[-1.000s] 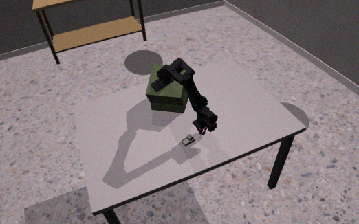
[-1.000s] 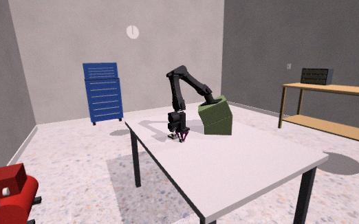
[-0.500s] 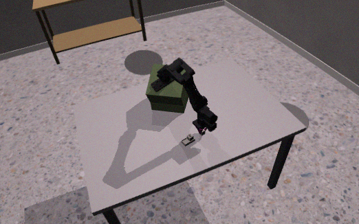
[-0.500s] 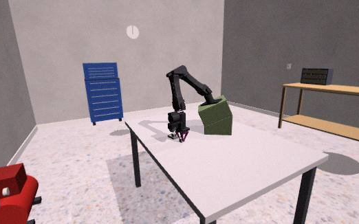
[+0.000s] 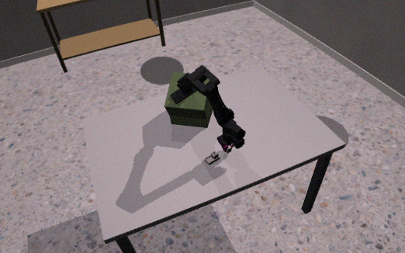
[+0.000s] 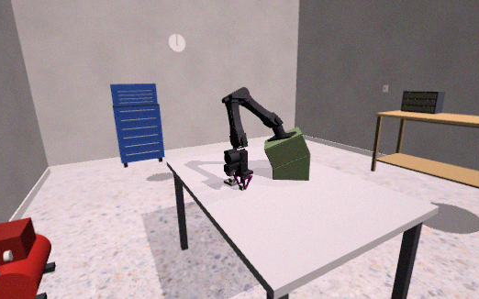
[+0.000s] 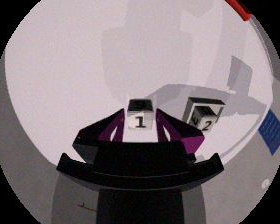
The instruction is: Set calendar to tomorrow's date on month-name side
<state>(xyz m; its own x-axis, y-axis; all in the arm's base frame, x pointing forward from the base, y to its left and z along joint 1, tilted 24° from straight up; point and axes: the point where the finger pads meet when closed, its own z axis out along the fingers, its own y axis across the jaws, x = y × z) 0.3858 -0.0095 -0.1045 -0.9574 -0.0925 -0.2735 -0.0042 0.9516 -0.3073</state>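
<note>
The white cube lies right at my hand. Round my hand: calendar tray: 110 mm to the right, 10 mm below.
</note>
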